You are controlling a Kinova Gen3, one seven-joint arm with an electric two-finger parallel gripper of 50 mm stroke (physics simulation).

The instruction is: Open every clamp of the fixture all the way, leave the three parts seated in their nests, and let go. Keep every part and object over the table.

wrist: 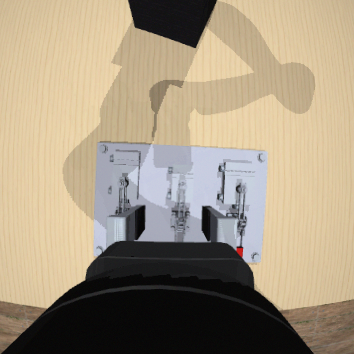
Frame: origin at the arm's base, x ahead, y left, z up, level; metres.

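Where they show: gripper, fingertip midpoint: (172, 217).
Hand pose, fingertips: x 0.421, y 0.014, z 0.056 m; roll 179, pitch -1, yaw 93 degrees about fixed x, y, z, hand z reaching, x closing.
Things, the pixels of their top centre, and the offset from my fingertips. "spot": a spot on its surface instead. Level surfaces: height alone.
- pale grey fixture plate at a spot on its surface: (160, 150) spot: 0.088 m back, 0.030 m right, 0.220 m down
- light part at its top centre: (239, 183) 0.032 m back, 0.125 m left, 0.199 m down
- middle part at its top centre: (182, 183) 0.026 m back, 0.015 m left, 0.194 m down
- left part at its top centre: (124, 174) 0.035 m back, 0.095 m right, 0.204 m down
- red handle end at a spot on its surface: (239, 251) spot: 0.094 m ahead, 0.128 m left, 0.179 m down
- wooden table at its surface level: 0.236 m down
A pale grey fixture plate (160, 150) lies on the table, below and ahead of my gripper. It carries three metal clamps in a row: left (123, 192), middle (181, 212) and right (241, 205). Each clamp's arm points up the view to its nest, and the right arm tip lies over a light part (240, 175). The middle part (183, 179) and left part (127, 167) are pale and hard to make out. A red handle end (239, 251) shows at the right clamp; the other handles are hidden behind my gripper. My gripper (172, 217) is open and empty, above the plate.
A black block (172, 20) stands at the top of the view, beyond the plate. The arm's shadow falls over the wooden table (40, 150) and part of the plate. The table's near edge shows at the bottom left and bottom right, with brown floor (320, 325) past it.
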